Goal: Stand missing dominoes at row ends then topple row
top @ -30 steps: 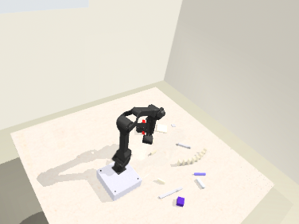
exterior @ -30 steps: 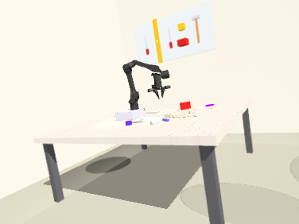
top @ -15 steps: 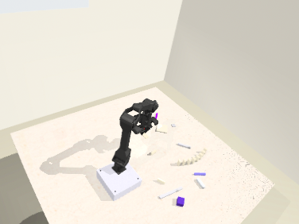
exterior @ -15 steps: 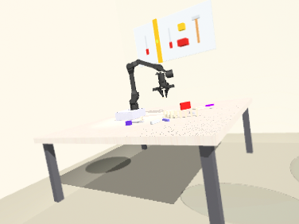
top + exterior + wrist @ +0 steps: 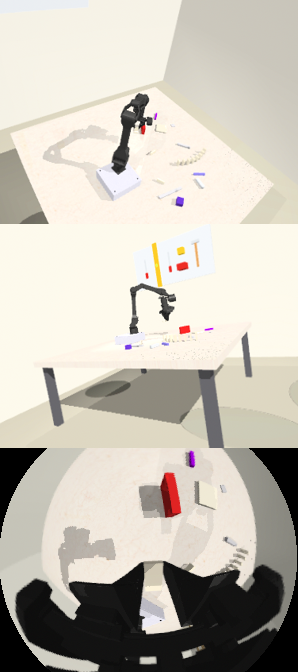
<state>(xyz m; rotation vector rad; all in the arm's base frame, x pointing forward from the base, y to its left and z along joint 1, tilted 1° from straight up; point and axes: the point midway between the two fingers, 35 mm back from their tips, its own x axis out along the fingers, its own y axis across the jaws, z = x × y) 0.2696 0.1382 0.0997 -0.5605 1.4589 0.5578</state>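
Now: the red block 130 mm ahead of my gripper tip, 40 mm to the left of it and 100 mm below it. Also, from my gripper tip: flat cream block (260 mm ahead, 40 mm to the right, 120 mm below); purple cube (130 mm behind, 510 mm to the right, 110 mm below); grey bar (120 mm behind, 430 mm to the right, 120 mm below).
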